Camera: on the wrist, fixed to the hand. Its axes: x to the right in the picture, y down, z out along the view.
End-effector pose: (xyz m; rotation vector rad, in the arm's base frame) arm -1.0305 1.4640 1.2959 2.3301 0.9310 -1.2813
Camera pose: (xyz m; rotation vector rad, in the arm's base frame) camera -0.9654 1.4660 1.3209 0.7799 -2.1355 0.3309
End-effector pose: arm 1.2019 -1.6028 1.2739 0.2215 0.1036 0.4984
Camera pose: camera 1.1784 -1.5543 1.2296 -0.2875 0.3244 -2.5665
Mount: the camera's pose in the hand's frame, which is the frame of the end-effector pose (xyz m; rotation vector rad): 0.0049 0.0419 -0.0556 -0.1658 0.0753 -3.1030
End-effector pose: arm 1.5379 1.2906 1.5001 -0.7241 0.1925 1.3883
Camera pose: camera 1.5155 1.2634 1.4398 -0.3330 -0.7829 -1.6040
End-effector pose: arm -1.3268 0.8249 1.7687 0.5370 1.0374 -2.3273
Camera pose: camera -1.2973 0.8424 1.7079 0.7852 -0.5410 0.5344
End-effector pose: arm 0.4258 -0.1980 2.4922 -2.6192 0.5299 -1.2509
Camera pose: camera 0.3754 -0.2394 2.5171 0.4605 2.0923 0.2794
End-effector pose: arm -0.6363 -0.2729 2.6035 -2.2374 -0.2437 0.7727
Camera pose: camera -0.6016 -0.3334 2.6018 0.1440 -2.3798 -1.0613
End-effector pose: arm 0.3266 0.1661 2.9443 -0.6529 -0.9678 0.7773
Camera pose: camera 0.3664 0.1859 2.8905 1.0032 -0.7917 -2.0263
